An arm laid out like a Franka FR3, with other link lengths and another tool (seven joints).
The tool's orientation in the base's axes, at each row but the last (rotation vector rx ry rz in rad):
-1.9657, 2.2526, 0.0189
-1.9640, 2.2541, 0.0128
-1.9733, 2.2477, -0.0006
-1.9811, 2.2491, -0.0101
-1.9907, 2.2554, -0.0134
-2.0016, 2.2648, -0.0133
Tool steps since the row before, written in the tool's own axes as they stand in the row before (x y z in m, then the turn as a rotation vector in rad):
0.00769, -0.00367, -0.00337, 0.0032, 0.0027, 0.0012
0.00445, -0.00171, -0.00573, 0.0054, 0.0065, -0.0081
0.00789, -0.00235, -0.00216, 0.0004, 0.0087, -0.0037
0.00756, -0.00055, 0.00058, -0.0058, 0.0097, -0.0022
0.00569, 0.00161, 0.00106, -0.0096, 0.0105, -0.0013
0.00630, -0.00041, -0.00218, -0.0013, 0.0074, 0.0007
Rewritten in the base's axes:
0.00227, -0.00845, 0.00272, -0.0029, -0.0026, -0.0018
0.00048, -0.00523, 0.00529, -0.0080, -0.0052, 0.0068
0.00110, -0.00831, 0.00148, -0.0090, 0.0004, 0.0027
-0.00030, -0.00748, -0.00130, -0.0091, 0.0068, 0.0018
-0.00216, -0.00533, -0.00174, -0.0094, 0.0107, 0.0012
-0.00055, -0.00644, 0.00168, -0.0071, 0.0023, -0.0012

